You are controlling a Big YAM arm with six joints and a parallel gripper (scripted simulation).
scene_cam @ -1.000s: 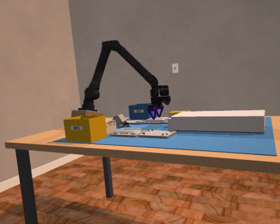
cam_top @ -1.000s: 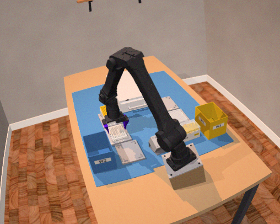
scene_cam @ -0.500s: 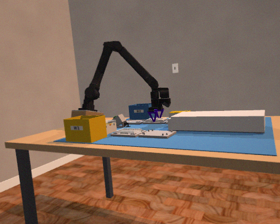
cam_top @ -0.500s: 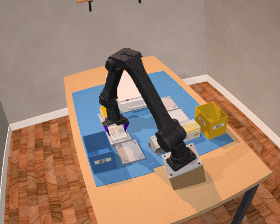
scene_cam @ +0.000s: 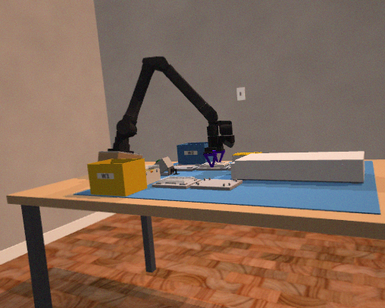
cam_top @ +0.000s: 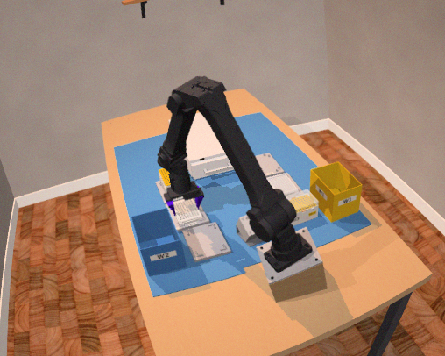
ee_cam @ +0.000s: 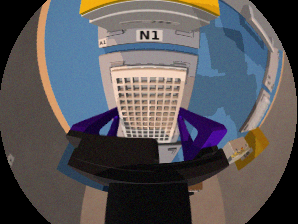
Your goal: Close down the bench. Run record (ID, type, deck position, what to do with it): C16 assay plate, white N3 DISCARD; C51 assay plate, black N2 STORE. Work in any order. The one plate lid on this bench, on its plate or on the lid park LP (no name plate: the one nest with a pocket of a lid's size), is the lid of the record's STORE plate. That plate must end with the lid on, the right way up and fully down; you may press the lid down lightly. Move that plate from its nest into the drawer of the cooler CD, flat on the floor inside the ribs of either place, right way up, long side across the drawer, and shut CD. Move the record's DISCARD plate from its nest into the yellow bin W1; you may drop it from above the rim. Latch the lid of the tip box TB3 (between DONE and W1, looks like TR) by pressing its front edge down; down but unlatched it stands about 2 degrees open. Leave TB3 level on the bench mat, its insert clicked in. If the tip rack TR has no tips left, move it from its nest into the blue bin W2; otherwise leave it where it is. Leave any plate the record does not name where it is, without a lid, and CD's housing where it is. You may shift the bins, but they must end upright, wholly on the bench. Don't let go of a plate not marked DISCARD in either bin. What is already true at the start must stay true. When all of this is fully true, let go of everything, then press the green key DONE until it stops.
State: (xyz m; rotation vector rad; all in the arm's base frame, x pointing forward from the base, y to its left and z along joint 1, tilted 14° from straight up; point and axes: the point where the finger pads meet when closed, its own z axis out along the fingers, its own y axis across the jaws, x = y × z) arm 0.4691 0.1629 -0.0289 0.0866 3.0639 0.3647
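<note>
Now: the white assay plate right at my hand. Round my hand: tip rack TR: 160 mm ahead, 30 mm above, 10 mm to the right; then lid park LP: 180 mm behind, 10 mm below; then name plate N1: 100 mm ahead, 10 mm to the right, 10 mm below.
</note>
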